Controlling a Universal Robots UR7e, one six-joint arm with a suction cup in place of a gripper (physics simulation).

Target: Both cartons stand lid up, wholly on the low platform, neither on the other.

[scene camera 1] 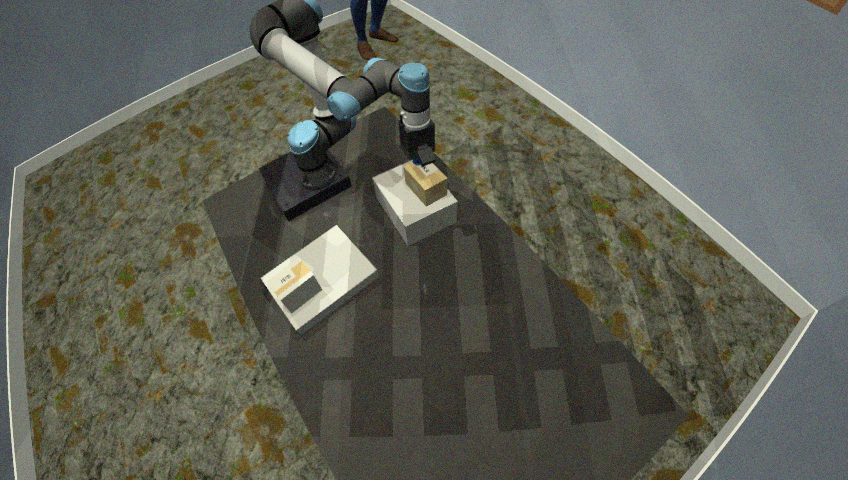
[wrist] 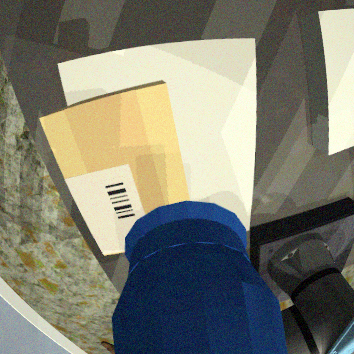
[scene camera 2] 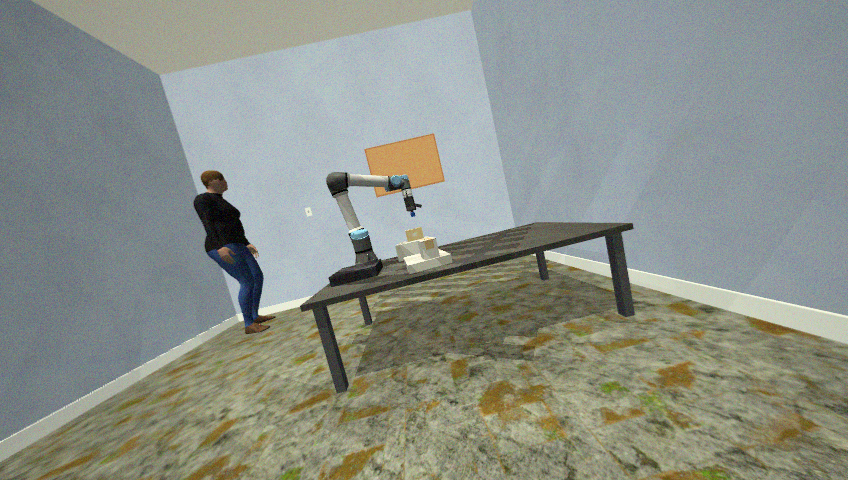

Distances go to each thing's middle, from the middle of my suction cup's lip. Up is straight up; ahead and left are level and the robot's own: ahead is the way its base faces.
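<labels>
Position of the low white platform [scene camera 1: 341, 270] from my suction cup: 80 mm ahead of it, 420 mm to the right of it, 290 mm below it.
</labels>
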